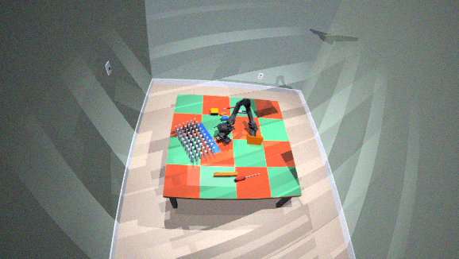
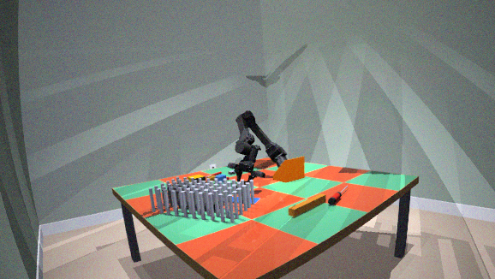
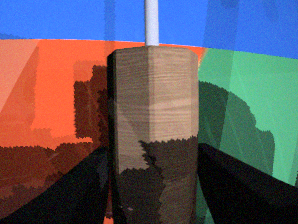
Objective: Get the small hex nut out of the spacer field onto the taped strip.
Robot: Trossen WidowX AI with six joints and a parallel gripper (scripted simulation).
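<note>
The blue taped strip is 130 mm ahead of my gripper tip, 40 mm below it and 10 mm to the right of it. Round my gripper tip: blue block: 290 mm to the right, 20 mm below, 20 mm behind; orange level: 390 mm to the left, 100 mm behind, 20 mm below; yellow block: 360 mm to the right, 110 mm ahead, 20 mm below.
</note>
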